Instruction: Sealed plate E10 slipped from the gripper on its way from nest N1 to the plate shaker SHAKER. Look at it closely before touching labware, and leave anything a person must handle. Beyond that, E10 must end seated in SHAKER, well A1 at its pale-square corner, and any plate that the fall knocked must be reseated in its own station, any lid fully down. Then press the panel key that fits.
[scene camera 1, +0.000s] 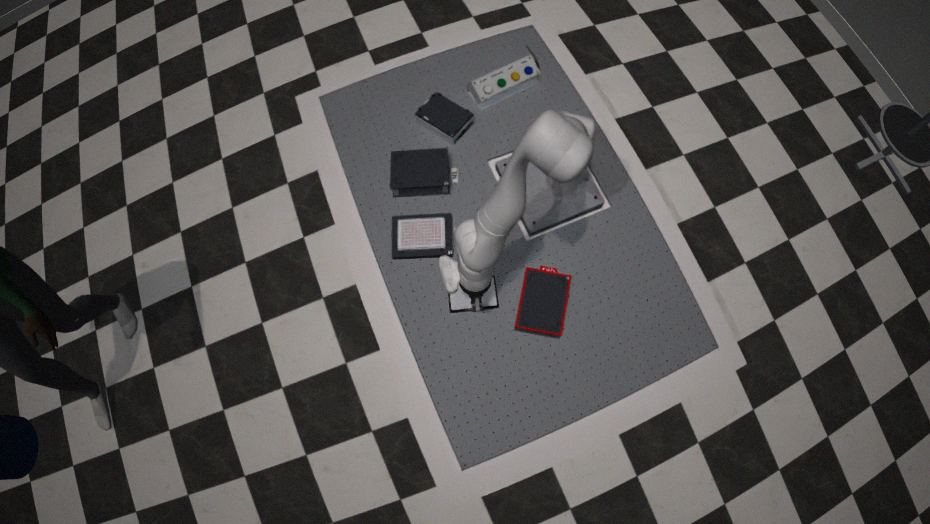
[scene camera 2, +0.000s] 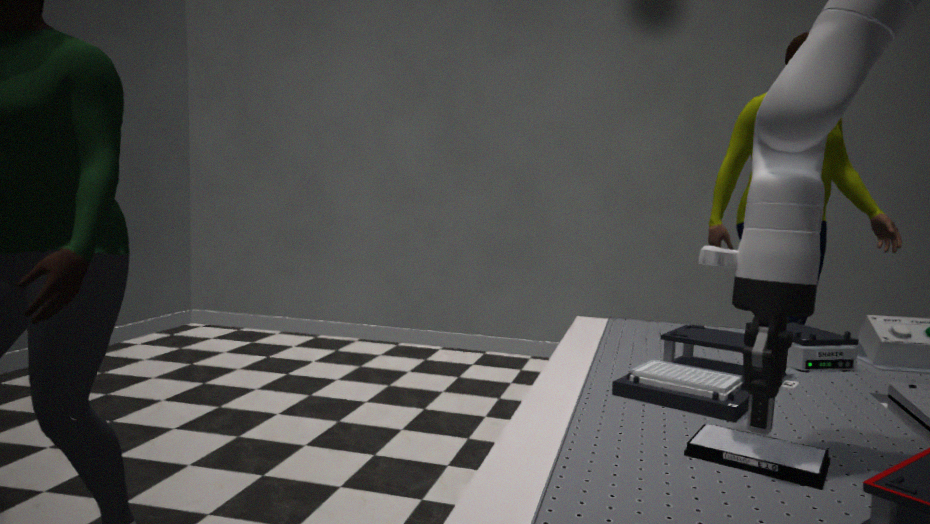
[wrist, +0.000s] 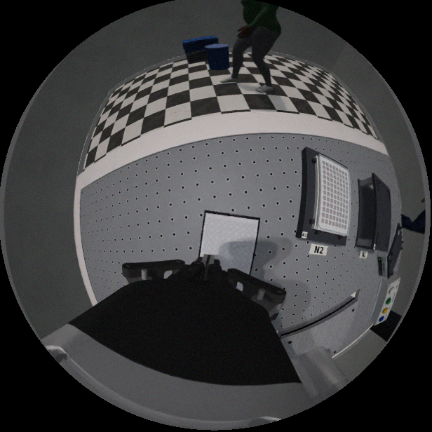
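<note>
Plate E10, with a pale top and a black skirt, lies flat on the perforated table; its E10 label faces scene camera 2. My gripper is shut and empty, pointing down at the plate's top; whether it touches is unclear. A plate with a grid of wells sits on nest N2; its exact seating is unclear. Nest N1 shows a dark top. SHAKER shows a dark, plate-free top.
A red-edged dark station stands beside E10. The key panel has white, green, yellow and blue keys. My arm's base plate lies near the table's middle. A person in green and one in yellow stand beyond the table.
</note>
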